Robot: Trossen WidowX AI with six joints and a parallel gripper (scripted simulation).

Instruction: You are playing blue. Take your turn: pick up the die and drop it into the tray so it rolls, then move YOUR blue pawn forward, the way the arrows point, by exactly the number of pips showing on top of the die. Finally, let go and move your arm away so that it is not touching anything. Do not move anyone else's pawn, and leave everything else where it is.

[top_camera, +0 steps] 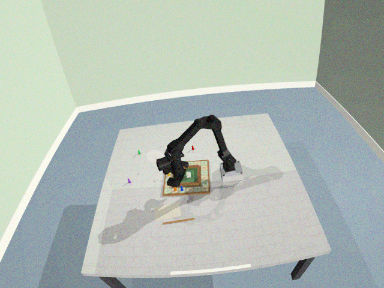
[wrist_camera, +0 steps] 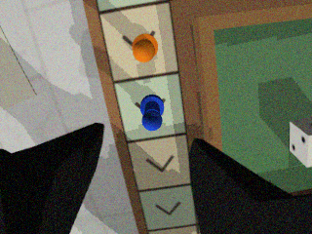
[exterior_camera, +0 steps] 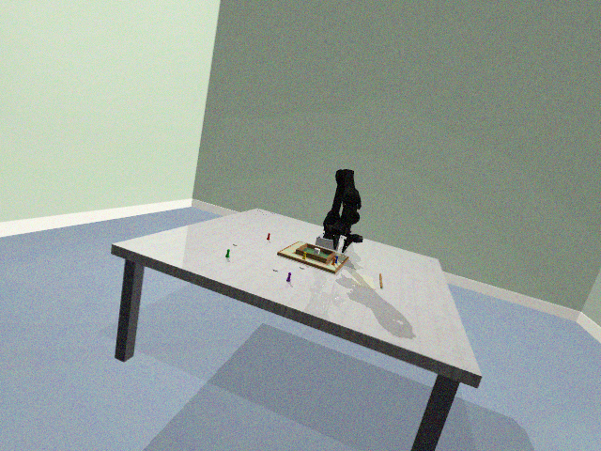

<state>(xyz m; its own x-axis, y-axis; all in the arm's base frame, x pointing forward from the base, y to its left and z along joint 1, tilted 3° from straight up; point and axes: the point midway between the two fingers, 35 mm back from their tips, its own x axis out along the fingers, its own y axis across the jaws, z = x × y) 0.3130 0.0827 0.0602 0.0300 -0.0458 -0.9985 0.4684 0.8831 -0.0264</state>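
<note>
Now: the blue pawn 50 mm below my gripper tip. Also, from my gripper tip: orange pawn 40 mm ahead, 10 mm to the right, 50 mm below; white die 60 mm behind, 100 mm to the right, 50 mm below; green tray 50 mm behind, 110 mm to the right, 70 mm below.
</note>
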